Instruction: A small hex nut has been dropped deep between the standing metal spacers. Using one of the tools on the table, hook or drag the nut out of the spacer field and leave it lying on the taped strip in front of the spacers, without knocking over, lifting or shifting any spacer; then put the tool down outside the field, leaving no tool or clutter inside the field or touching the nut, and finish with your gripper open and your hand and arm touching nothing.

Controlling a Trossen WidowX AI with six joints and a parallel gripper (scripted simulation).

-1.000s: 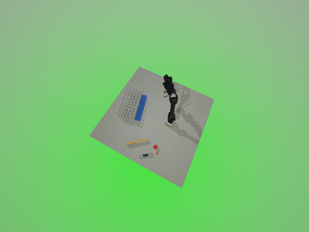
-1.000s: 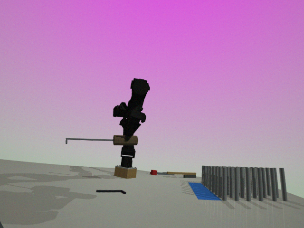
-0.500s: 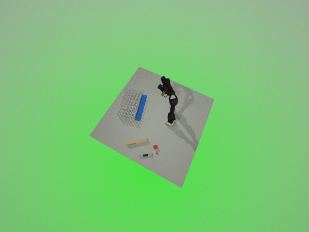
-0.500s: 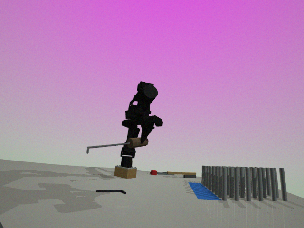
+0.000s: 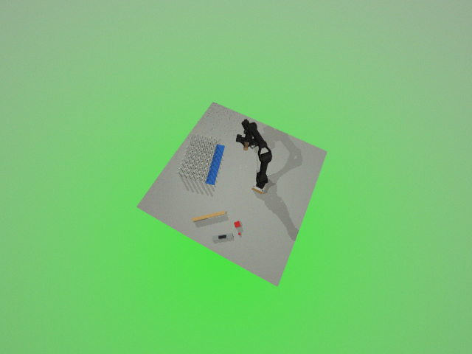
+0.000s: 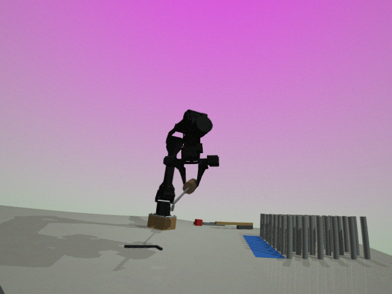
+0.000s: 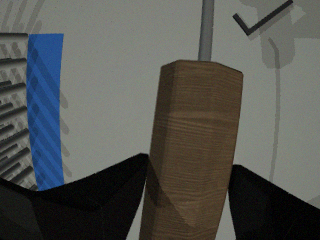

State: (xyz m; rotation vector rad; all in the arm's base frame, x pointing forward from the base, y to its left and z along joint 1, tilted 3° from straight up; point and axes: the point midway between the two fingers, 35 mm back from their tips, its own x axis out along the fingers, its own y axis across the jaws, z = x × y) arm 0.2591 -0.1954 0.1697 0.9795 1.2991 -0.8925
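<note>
My gripper tip is 19 cm short of the blue taped strip, 21 cm to the right of it and 18 cm above it. Round my gripper tip: wooden-handled hook tool: 4 cm ahead, 9 cm to the right, 3 cm below; black bent bar: 3 cm behind, 13 cm to the right, 18 cm below; hex nut: 34 cm ahead, 25 cm to the left, 18 cm below.
</note>
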